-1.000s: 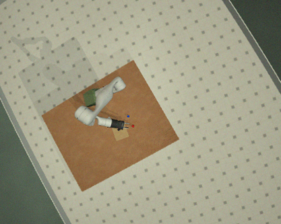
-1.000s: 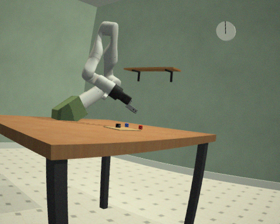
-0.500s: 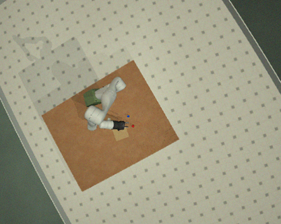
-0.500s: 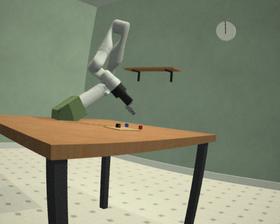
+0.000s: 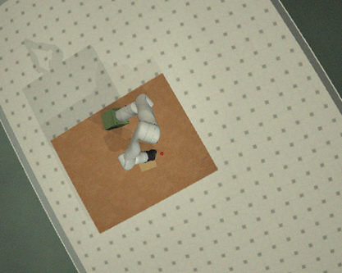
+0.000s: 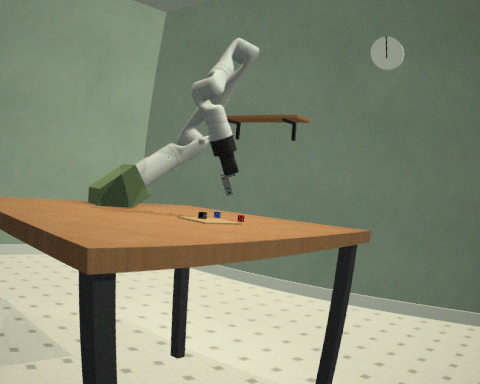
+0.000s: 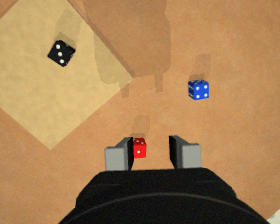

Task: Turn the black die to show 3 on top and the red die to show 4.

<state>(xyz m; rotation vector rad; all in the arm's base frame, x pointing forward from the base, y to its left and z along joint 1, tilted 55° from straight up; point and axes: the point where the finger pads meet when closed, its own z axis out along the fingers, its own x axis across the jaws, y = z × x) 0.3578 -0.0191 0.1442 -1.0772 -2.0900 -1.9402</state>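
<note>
Right now the red die is 9 cm below my hand, 4 cm to the left of it and 4 cm ahead of it. Also, from my hand: tan mat (11 cm to the right, 10 cm below, 3 cm ahead); then blue die (9 cm below, 7 cm behind, 4 cm to the left); then black die (11 cm to the right, 9 cm below).
</note>
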